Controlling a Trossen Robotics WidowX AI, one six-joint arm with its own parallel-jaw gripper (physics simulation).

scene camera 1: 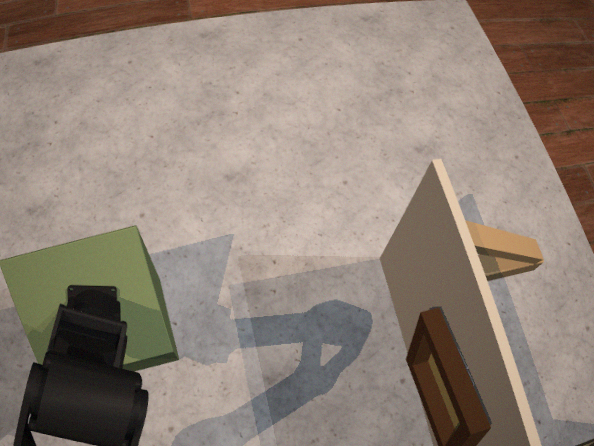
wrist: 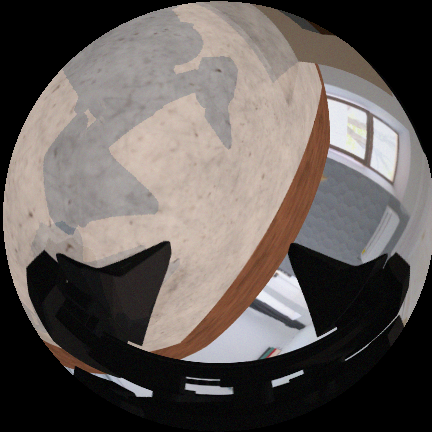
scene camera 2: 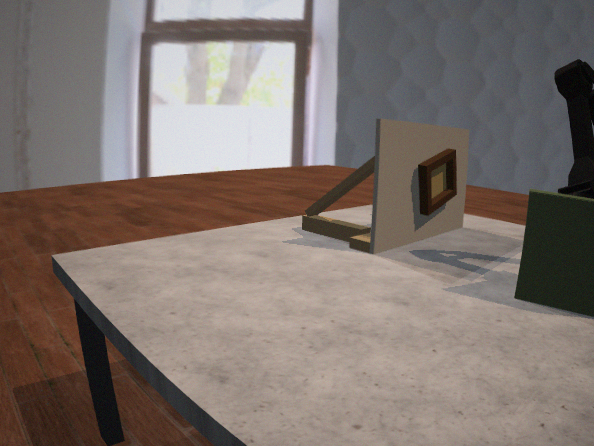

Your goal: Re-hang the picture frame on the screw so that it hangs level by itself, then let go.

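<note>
The brown picture frame (scene camera 1: 452, 360) (scene camera 2: 424, 192) with a yellowish centre is on the front face of the upright beige panel (scene camera 1: 430, 250) (scene camera 2: 395, 200) (wrist: 345, 55). In scene camera 2 it sits tilted against the panel's edges, its right side higher than its left. A sliver of the frame (wrist: 322, 27) shows at the top right of the wrist view. The screw is hidden. My gripper (wrist: 232, 249) is open and empty, its two black fingers wide apart, away from the frame. The scene views do not show the fingertips clearly.
A green block (scene camera 1: 85, 255) (scene camera 2: 555, 250) stands on the grey table (scene camera 1: 280, 125) (scene camera 2: 280, 325), opposite the panel's front. The black arm (scene camera 1: 87, 400) (scene camera 2: 577, 135) reaches over or beside it. A wooden brace (scene camera 1: 505, 240) (scene camera 2: 340, 187) supports the panel from behind.
</note>
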